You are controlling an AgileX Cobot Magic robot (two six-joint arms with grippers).
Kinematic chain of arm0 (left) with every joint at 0, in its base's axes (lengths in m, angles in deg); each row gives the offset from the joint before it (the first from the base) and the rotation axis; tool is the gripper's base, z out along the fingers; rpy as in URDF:
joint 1: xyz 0 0 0.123 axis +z
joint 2: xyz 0 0 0 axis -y
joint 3: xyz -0.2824 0 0.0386 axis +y
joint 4: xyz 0.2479 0 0.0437 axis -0.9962 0 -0.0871
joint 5: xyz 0 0 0 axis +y
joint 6: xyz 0.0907 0 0.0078 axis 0.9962 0 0.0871
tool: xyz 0 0 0 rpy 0 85 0
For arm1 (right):
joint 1: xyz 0 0 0.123 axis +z
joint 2: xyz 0 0 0 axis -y
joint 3: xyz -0.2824 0 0.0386 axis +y
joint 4: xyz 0.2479 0 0.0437 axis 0.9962 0 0.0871
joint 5: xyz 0 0 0 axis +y
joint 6: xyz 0.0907 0 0.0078 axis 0.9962 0 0.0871
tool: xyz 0 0 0 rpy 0 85 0
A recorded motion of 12 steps. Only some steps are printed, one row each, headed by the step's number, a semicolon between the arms.
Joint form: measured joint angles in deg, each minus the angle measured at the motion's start. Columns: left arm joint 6, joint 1, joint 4, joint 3, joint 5, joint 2; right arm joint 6, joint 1, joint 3, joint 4, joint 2, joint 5.
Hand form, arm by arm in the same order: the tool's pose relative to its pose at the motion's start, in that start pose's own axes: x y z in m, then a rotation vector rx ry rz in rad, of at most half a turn. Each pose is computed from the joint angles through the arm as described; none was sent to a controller.
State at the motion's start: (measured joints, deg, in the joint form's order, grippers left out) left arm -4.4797 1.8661 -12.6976 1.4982 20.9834 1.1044; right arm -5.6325 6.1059 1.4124 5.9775 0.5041 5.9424
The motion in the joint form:
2: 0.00 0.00 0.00 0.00 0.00 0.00; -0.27 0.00 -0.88 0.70 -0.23 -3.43
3: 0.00 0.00 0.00 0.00 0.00 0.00; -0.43 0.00 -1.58 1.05 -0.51 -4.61
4: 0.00 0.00 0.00 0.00 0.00 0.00; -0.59 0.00 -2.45 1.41 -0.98 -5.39
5: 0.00 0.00 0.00 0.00 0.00 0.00; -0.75 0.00 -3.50 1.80 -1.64 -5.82
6: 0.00 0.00 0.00 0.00 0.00 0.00; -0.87 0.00 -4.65 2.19 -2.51 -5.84
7: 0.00 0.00 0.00 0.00 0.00 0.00; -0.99 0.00 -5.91 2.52 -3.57 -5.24
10: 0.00 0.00 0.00 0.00 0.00 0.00; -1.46 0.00 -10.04 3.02 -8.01 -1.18
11: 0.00 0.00 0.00 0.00 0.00 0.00; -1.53 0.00 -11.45 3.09 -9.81 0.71
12: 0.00 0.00 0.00 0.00 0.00 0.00; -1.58 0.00 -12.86 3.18 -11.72 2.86
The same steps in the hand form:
2: 0.0000 0.0000 0.0000 0.0000 0.0000 0.0000; -0.0104 -0.0005 -0.0007 0.0050 -0.0710 0.0074
3: 0.0000 0.0000 0.0000 0.0000 0.0000 0.0000; -0.0161 -0.0006 -0.0011 0.0068 -0.0988 0.0107
4: 0.0000 0.0000 0.0000 0.0000 0.0000 0.0000; -0.0220 -0.0007 -0.0014 0.0080 -0.1194 0.0141
5: 0.0000 0.0000 0.0000 0.0000 0.0000 0.0000; -0.0282 -0.0008 -0.0016 0.0085 -0.1336 0.0181
6: 0.0000 0.0000 0.0000 0.0000 0.0000 0.0000; -0.0342 -0.0008 -0.0014 0.0081 -0.1389 0.0228
7: 0.0000 0.0000 0.0000 0.0000 0.0000 0.0000; -0.0396 -0.0006 -0.0007 0.0064 -0.1320 0.0264
10: 0.0000 0.0000 0.0000 0.0000 0.0000 0.0000; -0.0531 0.0004 0.0046 -0.0033 -0.0564 0.0266
11: 0.0000 0.0000 0.0000 0.0000 0.0000 0.0000; -0.0566 0.0009 0.0073 -0.0078 -0.0170 0.0265
12: 0.0000 0.0000 0.0000 0.0000 0.0000 0.0000; -0.0594 0.0015 0.0104 -0.0130 0.0289 0.0271

